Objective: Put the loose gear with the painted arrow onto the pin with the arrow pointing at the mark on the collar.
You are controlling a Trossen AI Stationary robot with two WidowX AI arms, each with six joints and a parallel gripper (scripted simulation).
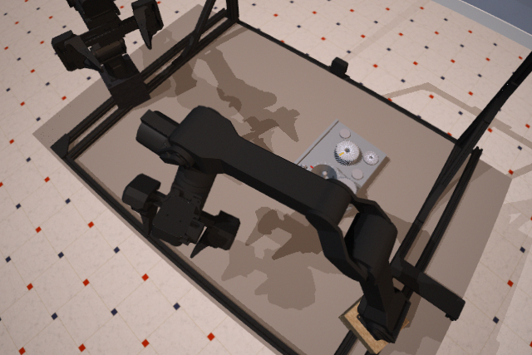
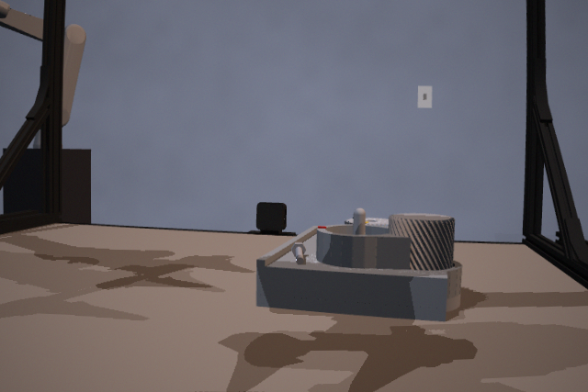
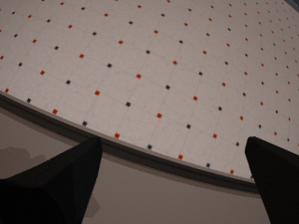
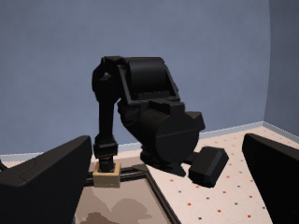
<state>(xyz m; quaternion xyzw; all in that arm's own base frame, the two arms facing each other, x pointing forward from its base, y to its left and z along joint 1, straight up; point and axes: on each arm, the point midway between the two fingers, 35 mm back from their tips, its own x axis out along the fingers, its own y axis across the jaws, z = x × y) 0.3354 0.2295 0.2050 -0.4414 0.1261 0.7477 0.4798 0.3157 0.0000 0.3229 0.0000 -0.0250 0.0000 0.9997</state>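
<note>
My left hand is 45 cm past the gear, 21 cm above it and 7 cm to the right of it. The rest, counted from my left hand: red mark: 35 cm behind, 20 cm below, 3 cm to the left; then small bolt: 34 cm behind, 22 cm below, 1 cm to the left; then grey collar: 35 cm behind, 21 cm below, 7 cm to the left.
</note>
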